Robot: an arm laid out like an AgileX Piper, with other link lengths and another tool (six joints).
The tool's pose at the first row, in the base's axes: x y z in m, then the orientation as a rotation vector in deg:
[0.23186, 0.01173, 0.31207, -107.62, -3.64, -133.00]
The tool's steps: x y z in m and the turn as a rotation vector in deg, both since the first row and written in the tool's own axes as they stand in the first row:
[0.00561, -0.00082, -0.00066, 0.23, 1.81, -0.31]
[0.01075, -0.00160, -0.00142, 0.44, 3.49, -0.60]
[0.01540, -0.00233, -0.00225, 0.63, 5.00, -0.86]
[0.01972, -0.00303, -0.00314, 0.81, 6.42, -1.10]
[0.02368, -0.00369, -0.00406, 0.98, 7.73, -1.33]
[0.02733, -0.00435, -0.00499, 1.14, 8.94, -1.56]
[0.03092, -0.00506, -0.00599, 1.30, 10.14, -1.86]
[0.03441, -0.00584, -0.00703, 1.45, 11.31, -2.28]
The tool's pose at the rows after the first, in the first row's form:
[0.22997, 0.01193, 0.31745, -105.50, -3.99, -134.75]
[0.22808, 0.01212, 0.32235, -103.51, -4.31, -136.35]
[0.22623, 0.01230, 0.32676, -101.70, -4.60, -137.77]
[0.22440, 0.01247, 0.33082, -99.98, -4.87, -139.07]
[0.22261, 0.01264, 0.33453, -98.38, -5.13, -140.26]
[0.22088, 0.01283, 0.33793, -96.90, -5.39, -141.35]
[0.21908, 0.01306, 0.34127, -95.44, -5.72, -142.47]
[0.21725, 0.01337, 0.34450, -94.04, -6.15, -143.63]

